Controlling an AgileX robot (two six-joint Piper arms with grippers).
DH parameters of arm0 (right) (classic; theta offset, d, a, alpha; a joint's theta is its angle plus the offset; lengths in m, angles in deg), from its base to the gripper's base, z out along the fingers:
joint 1: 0 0.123 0 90
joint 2: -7.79 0 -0.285 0
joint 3: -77.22 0 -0.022 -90
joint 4: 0 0.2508 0 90
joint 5: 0 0 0.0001 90
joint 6: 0 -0.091 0 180
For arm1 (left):
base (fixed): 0 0 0 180
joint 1: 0 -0.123 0 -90
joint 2: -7.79 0 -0.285 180
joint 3: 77.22 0 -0.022 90
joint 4: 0 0.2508 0 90
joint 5: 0 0 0.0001 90
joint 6: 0 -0.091 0 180
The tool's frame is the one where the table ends.
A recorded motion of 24 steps. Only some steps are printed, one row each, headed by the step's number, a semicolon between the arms.
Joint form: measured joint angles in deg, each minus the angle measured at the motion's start. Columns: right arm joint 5, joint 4, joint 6, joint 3, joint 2, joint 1; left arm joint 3, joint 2, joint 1, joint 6, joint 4, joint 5.
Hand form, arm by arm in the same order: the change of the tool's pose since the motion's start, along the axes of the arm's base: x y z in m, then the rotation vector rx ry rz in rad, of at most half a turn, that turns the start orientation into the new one. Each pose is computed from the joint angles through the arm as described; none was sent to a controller.
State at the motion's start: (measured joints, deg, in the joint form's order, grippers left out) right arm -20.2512 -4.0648 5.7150 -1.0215 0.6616 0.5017; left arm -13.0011 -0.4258 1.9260 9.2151 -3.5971 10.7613
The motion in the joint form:
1: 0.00 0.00 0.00 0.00 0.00 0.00; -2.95 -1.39 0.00 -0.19 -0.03 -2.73
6: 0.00 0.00 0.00 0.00 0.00 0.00; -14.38 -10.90 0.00 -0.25 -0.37 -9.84
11: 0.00 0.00 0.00 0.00 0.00 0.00; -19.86 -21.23 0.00 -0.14 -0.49 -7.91
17: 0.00 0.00 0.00 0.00 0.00 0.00; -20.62 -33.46 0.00 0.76 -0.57 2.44
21: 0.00 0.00 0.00 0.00 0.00 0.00; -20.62 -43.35 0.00 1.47 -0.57 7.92
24: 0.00 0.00 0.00 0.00 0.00 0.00; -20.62 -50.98 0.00 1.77 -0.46 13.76
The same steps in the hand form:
1: 0.0000 0.0000 0.0000 0.0000 0.0000 0.0000; -0.0008 -0.0002 0.0115 0.0041 0.0202 -0.0015
6: 0.0000 0.0000 0.0000 0.0000 0.0000 0.0000; 0.0107 -0.0013 0.0574 0.0053 0.1105 -0.0110
11: 0.0000 0.0000 0.0000 0.0000 0.0000 0.0000; 0.0420 -0.0022 0.0803 0.0022 0.1617 -0.0104
17: 0.0000 0.0000 0.0000 0.0000 0.0000 0.0000; 0.0913 -0.0026 0.0795 -0.0164 0.1821 -0.0043
21: 0.0000 0.0000 0.0000 0.0000 0.0000 0.0000; 0.1325 -0.0034 0.0632 -0.0262 0.2594 -0.0009
24: 0.0000 0.0000 0.0000 0.0000 0.0000 0.0000; 0.1620 -0.0038 0.0486 -0.0280 0.2907 0.0051

